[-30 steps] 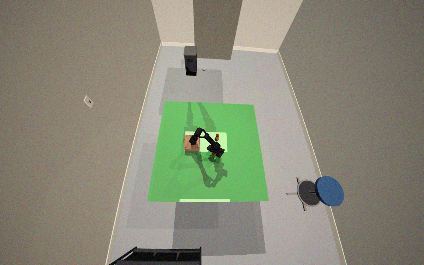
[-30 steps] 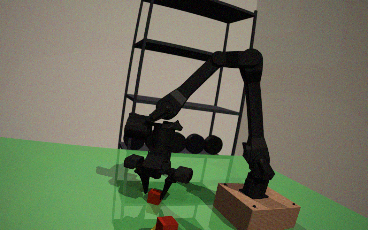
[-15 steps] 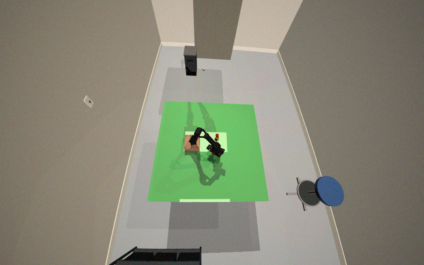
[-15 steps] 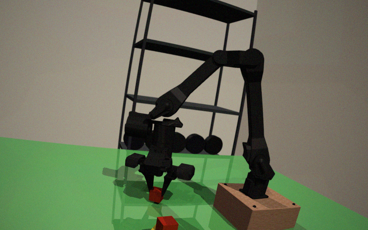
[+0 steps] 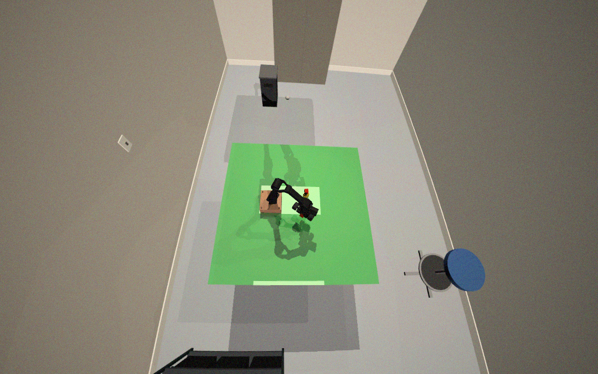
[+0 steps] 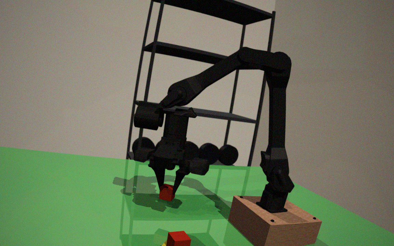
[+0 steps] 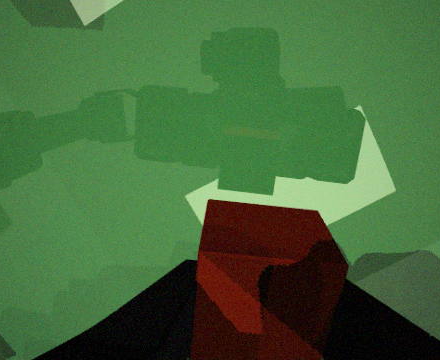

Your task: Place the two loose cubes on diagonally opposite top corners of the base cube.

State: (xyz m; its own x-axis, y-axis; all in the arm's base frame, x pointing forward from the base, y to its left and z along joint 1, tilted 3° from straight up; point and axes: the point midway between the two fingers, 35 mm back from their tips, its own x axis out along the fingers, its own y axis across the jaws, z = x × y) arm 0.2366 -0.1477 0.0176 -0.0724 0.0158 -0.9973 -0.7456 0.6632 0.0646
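Right now my gripper tip is 200 mm to the right of the yellow cube, 60 mm short of it and 50 mm above it.
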